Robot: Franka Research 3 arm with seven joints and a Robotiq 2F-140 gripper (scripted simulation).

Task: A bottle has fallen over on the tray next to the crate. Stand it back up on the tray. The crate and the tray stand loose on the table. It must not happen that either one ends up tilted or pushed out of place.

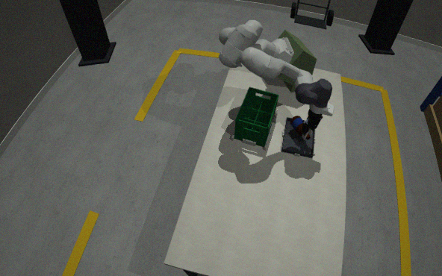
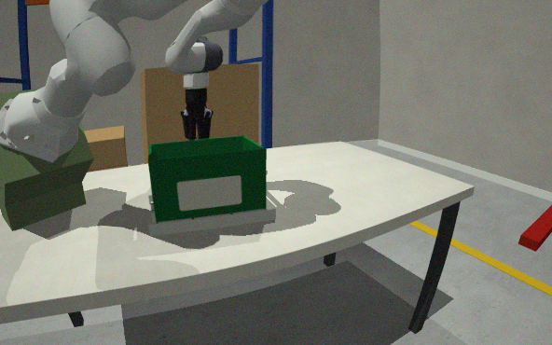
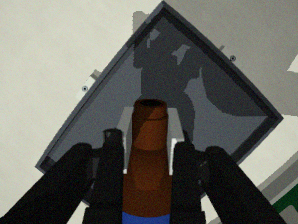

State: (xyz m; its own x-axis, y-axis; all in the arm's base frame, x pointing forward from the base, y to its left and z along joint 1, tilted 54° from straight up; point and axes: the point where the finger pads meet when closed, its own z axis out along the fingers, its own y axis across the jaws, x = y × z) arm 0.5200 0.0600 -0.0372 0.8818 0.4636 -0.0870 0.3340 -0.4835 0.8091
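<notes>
Right now my hand is 50 mm past the brown bottle, 20 mm to the left of it and 20 mm above it. Also, from my hand: green crate (280 mm to the right, 150 mm behind, 10 mm below); then dark grey tray (90 mm below, 40 mm behind, 20 mm to the right).
</notes>
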